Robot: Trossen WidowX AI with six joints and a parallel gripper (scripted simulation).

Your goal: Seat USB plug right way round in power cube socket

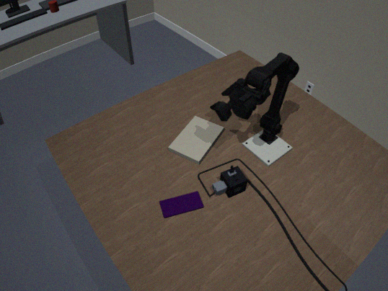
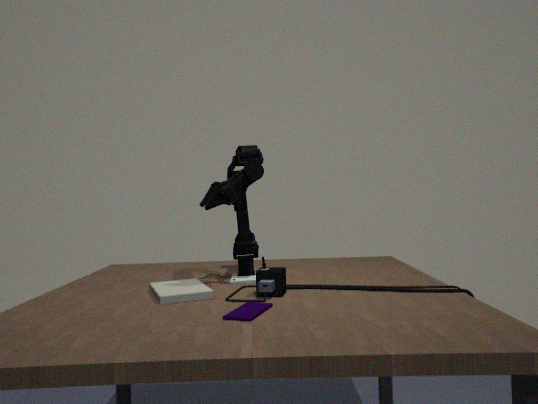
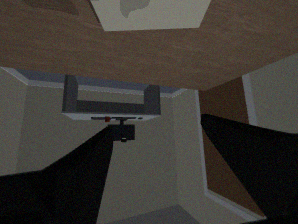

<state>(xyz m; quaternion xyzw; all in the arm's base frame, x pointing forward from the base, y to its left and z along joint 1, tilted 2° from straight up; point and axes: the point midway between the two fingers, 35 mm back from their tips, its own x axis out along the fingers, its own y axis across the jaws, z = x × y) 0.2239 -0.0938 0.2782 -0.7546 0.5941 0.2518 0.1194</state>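
Right now my gripper tip is 8 cm short of the silver USB plug, 19 cm to the right of it and 17 cm above it. From my gripper tip the other things lie so: purple flat card 29 cm ahead, 14 cm to the left, 26 cm below; pale flat box 3 cm ahead, 8 cm to the right, 26 cm below; silver socket 8 cm ahead, 19 cm to the left, 20 cm below.
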